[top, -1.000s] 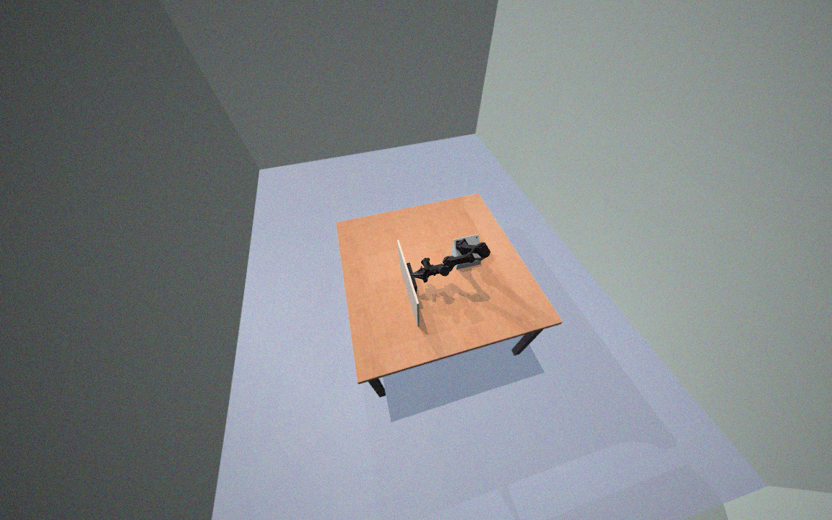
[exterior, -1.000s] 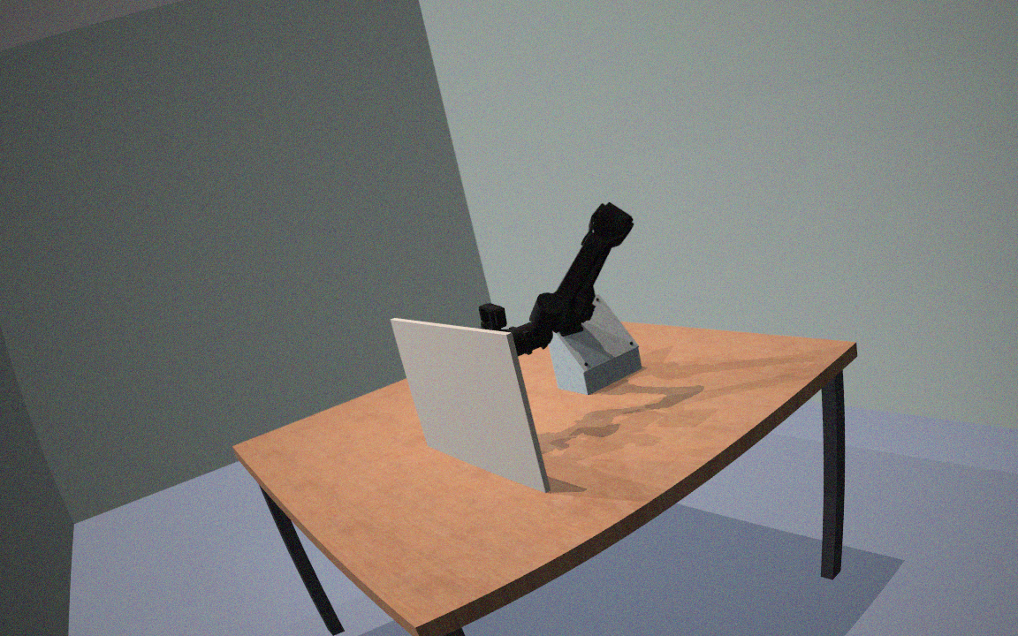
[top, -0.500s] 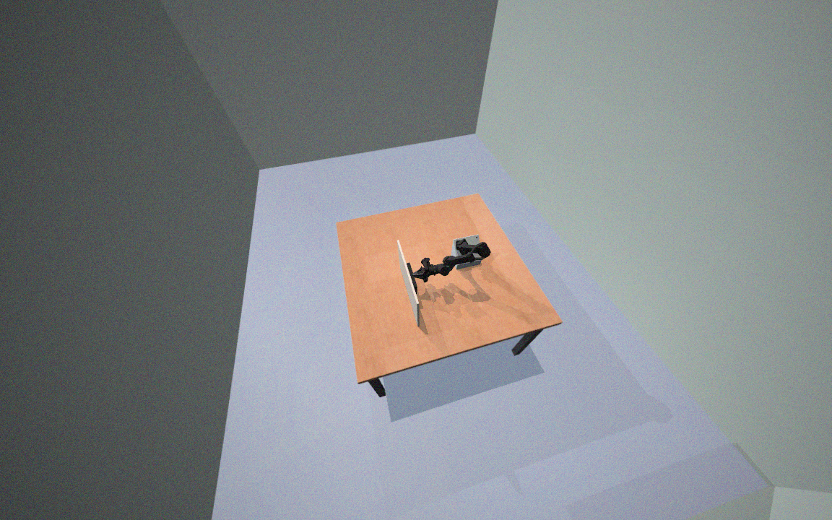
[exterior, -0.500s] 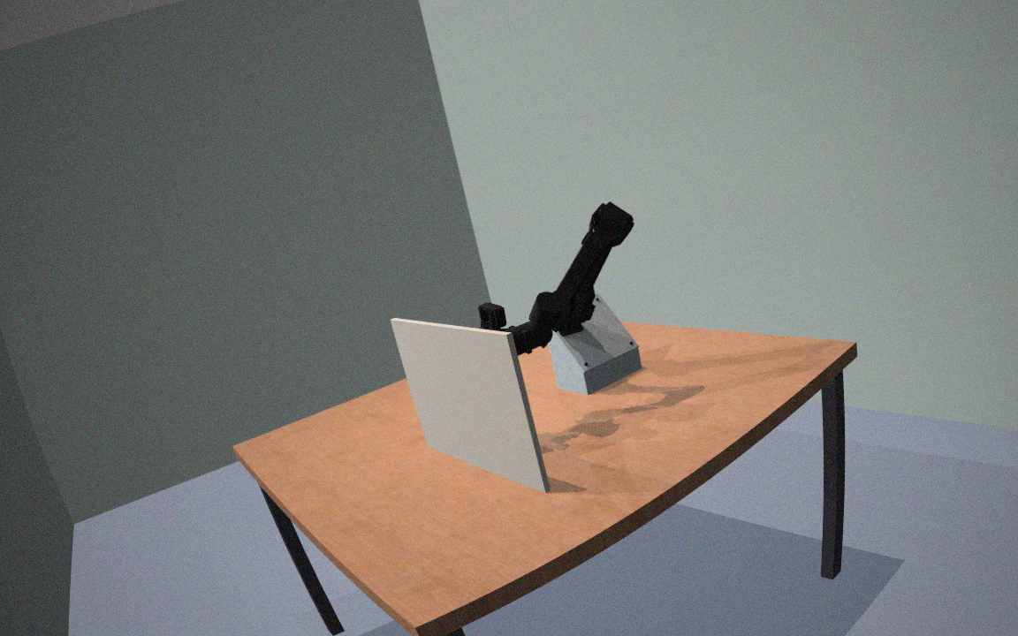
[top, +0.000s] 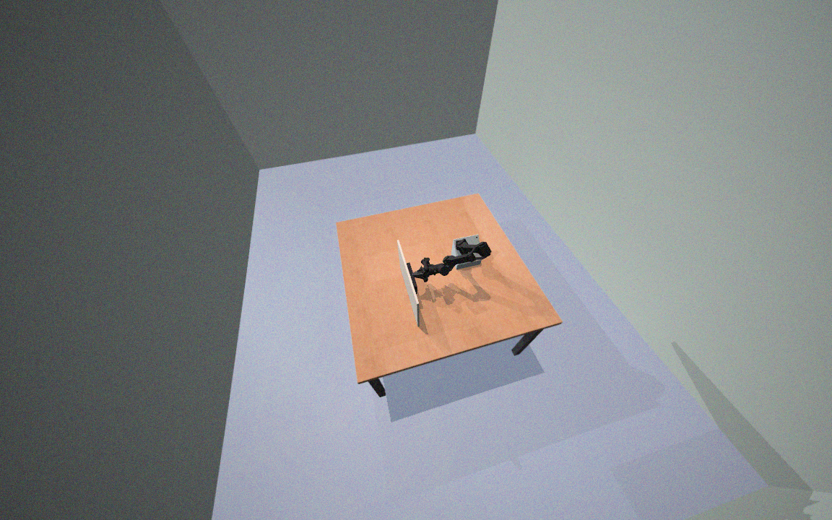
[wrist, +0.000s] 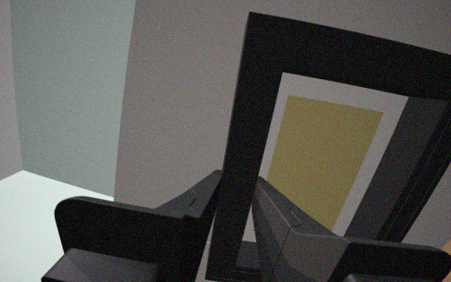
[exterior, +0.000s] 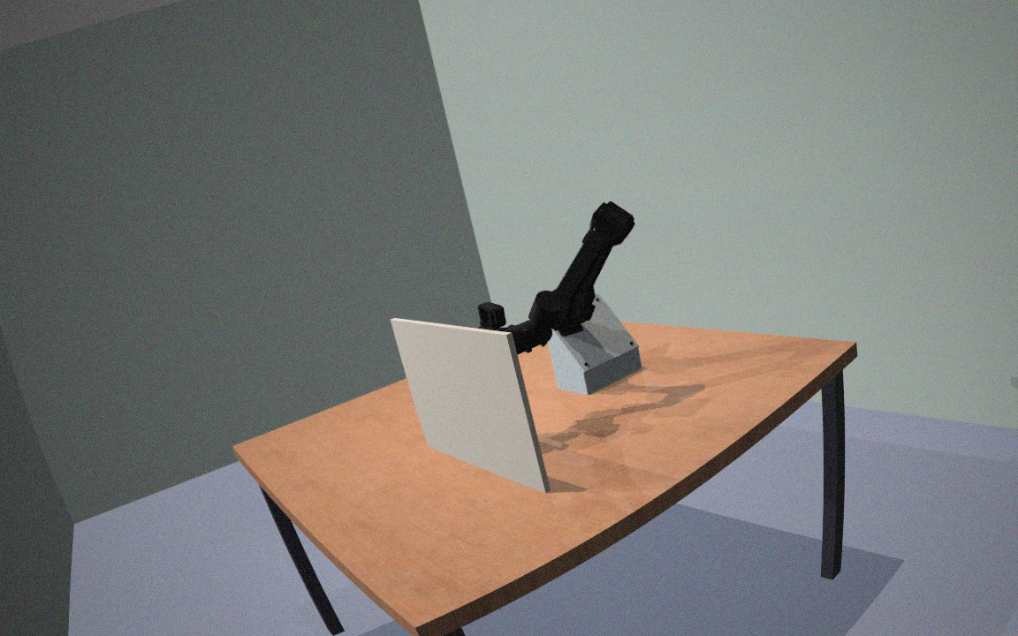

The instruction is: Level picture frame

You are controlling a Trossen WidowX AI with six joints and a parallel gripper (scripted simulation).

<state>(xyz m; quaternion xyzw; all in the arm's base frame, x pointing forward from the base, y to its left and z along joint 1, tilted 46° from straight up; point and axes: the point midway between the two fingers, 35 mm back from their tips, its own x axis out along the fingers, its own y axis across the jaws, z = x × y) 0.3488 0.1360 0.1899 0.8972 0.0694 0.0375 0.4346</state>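
The picture frame is 1 cm ahead of my gripper tip, 1 cm to the right of it and 5 cm below it. From my gripper tip the other things lie so: wall panel: 2 cm ahead, 1 cm to the left, 7 cm below.
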